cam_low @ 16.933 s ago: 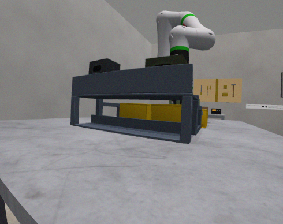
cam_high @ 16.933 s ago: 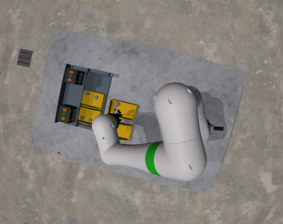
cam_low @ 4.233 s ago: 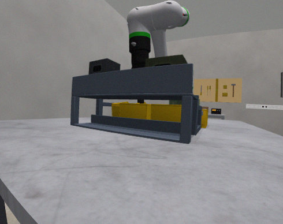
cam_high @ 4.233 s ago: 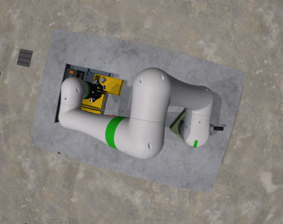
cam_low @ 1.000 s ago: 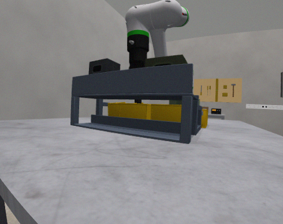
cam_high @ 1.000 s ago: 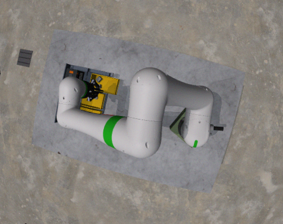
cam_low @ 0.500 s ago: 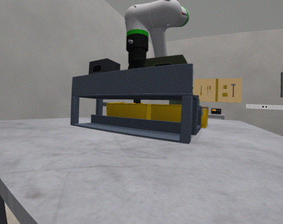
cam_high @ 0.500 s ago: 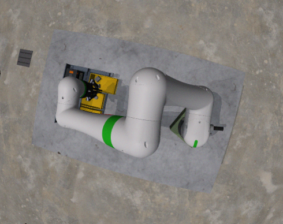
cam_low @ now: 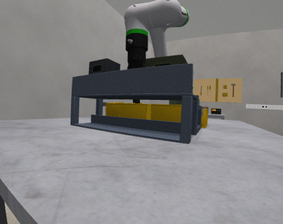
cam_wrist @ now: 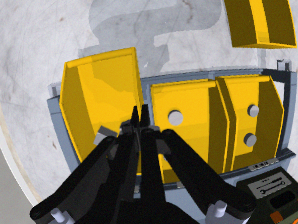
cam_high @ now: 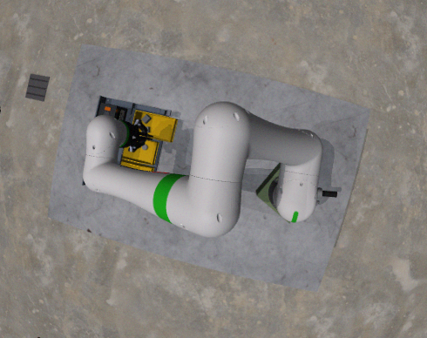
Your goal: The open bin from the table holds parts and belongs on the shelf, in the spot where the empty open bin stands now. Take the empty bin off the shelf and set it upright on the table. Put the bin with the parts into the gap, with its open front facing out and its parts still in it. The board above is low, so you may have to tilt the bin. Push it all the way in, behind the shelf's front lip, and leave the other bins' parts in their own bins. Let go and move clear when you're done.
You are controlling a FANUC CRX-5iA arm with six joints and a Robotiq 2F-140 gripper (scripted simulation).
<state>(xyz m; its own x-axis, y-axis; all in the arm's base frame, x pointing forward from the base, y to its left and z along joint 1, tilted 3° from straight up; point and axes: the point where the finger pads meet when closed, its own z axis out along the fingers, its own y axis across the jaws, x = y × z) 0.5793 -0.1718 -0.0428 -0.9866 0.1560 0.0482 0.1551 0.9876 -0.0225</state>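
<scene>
The dark shelf lies 9 cm ahead of my hand, 5 cm to the left of it and 2 cm below it. Also, from my hand: black box 13 cm ahead, 7 cm to the right, 7 cm above; grey part 8 cm to the right, 6 cm below, 3 cm ahead.
</scene>
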